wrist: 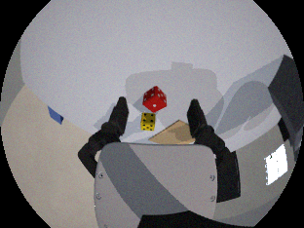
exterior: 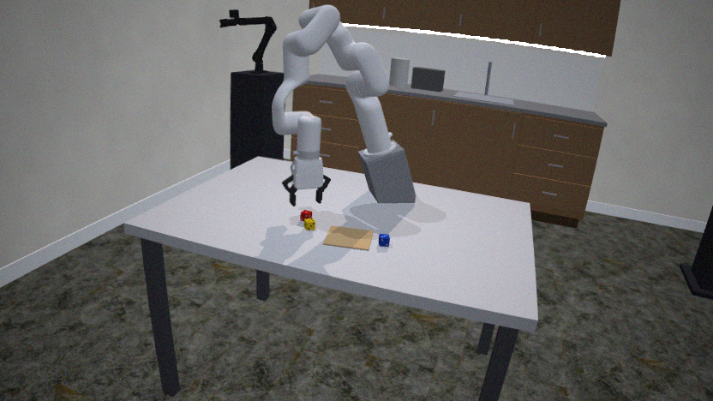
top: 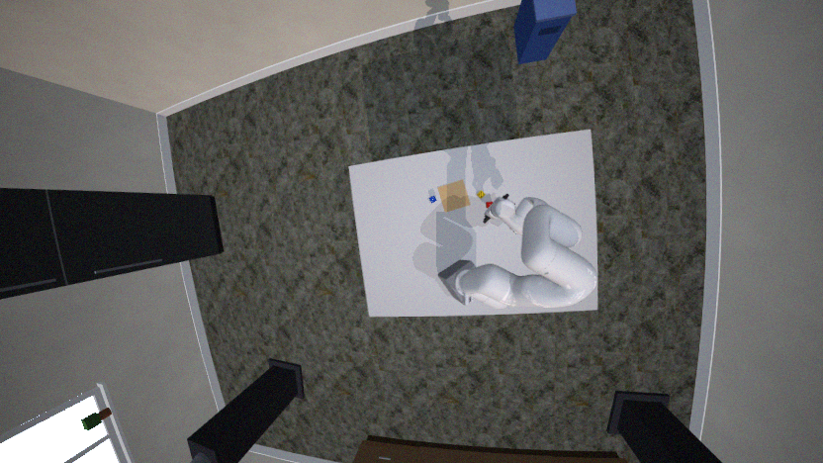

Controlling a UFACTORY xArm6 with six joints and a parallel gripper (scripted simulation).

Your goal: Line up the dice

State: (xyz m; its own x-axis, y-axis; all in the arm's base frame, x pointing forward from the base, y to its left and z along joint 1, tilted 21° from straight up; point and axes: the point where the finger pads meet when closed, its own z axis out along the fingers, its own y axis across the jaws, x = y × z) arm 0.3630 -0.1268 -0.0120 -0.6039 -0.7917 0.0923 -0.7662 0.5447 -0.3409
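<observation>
The red die lies 5 cm below my hand, 2 cm ahead of it and 1 cm to the left of it. Round my hand: yellow die: 7 cm ahead, 6 cm to the left, 5 cm below; blue die: 31 cm to the left, 5 cm below, 5 cm ahead; tan mat: 20 cm to the left, 6 cm below, 6 cm ahead.
</observation>
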